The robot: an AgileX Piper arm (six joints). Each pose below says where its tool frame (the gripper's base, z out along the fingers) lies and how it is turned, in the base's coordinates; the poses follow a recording.
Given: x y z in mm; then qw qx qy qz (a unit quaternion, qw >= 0).
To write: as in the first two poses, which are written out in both.
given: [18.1 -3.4 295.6 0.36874 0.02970 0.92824 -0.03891]
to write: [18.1 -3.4 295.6 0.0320 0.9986 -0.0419 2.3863]
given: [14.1 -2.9 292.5 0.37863 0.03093 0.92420 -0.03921]
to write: [14.1 -2.9 292.5 0.0334 0.9985 -0.0424 2.3650]
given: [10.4 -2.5 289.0 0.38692 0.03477 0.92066 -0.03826]
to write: [10.4 -2.5 289.0 0.0377 0.9984 -0.0415 2.3470]
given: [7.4 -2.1 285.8 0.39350 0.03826 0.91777 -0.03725]
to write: [7.4 -2.1 285.8 0.0416 0.9983 -0.0405 2.3327]
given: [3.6 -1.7 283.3 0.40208 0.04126 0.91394 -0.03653]
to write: [3.6 -1.7 283.3 0.0451 0.9982 -0.0399 2.3140]
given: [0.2 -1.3 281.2 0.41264 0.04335 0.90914 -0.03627]
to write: [0.2 -1.3 281.2 0.0476 0.9981 -0.0398 2.2909]
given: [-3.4 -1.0 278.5 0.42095 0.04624 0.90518 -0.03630]
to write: [-3.4 -1.0 278.5 0.0510 0.9979 -0.0400 2.2726]
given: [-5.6 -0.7 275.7 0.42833 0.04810 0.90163 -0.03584]
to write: [-5.6 -0.7 275.7 0.0532 0.9978 -0.0397 2.2563]
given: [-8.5 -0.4 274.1 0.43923 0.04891 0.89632 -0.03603]
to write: [-8.5 -0.4 274.1 0.0544 0.9977 -0.0401 2.2321]
